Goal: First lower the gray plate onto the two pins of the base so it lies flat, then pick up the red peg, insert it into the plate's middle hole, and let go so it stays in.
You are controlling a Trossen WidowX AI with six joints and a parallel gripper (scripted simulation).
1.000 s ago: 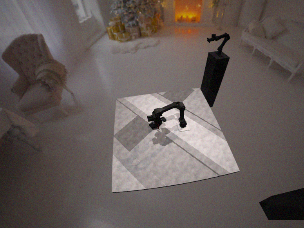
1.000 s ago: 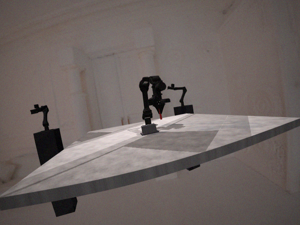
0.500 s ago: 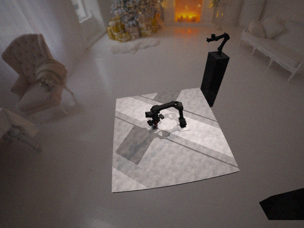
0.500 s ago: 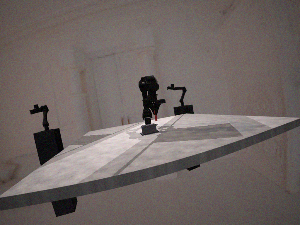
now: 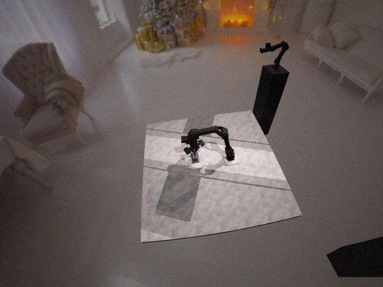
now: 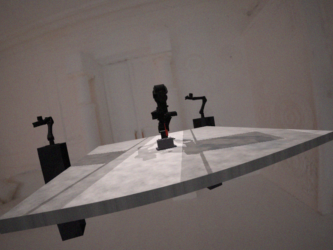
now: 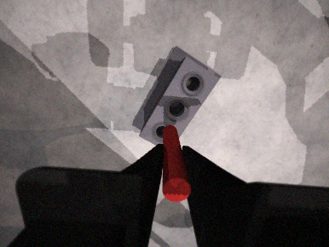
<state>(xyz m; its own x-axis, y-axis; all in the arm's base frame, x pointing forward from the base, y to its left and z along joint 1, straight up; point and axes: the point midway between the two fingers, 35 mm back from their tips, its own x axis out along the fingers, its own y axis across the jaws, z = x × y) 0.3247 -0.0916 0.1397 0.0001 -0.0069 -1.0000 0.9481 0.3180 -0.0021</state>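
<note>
Right now the gray plate is 7 cm below my gripper tip and 2 cm to the right of it. Also, from my gripper tip: dark base 11 cm below, 2 cm to the right; then red peg right at my gripper tip.
</note>
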